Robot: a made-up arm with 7 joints.
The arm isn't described. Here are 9 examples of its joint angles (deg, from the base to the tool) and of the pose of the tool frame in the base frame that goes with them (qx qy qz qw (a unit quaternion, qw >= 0); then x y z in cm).
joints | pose
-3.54 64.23 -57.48 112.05 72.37 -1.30 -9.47 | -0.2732 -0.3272 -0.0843 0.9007 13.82 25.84 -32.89
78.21 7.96 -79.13 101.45 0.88 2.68 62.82 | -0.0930 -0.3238 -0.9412 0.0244 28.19 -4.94 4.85
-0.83 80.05 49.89 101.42 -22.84 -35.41 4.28 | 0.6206 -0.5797 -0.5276 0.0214 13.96 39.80 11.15
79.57 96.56 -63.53 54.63 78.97 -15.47 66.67 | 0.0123 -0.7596 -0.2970 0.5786 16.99 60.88 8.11
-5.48 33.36 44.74 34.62 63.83 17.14 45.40 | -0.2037 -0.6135 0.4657 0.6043 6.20 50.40 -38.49
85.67 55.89 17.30 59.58 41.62 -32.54 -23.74 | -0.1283 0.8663 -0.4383 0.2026 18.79 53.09 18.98
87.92 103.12 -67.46 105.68 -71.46 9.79 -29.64 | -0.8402 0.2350 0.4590 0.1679 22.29 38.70 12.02
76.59 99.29 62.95 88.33 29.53 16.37 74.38 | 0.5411 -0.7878 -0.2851 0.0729 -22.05 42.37 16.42
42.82 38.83 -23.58 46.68 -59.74 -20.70 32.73 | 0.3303 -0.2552 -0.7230 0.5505 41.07 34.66 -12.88
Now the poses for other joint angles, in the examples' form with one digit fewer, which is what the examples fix.
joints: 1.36 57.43 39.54 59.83 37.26 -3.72 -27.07
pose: 0.461 -0.649 0.388 0.464 16.5 58.0 -11.4
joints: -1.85 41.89 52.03 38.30 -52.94 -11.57 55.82
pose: 0.141 -0.153 -0.246 0.947 10.6 56.0 -23.8
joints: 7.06 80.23 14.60 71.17 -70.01 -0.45 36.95
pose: 0.661 0.066 -0.528 0.529 25.7 47.7 1.3
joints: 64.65 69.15 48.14 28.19 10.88 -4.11 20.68
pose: 0.282 -0.826 0.358 0.333 11.2 64.2 3.0
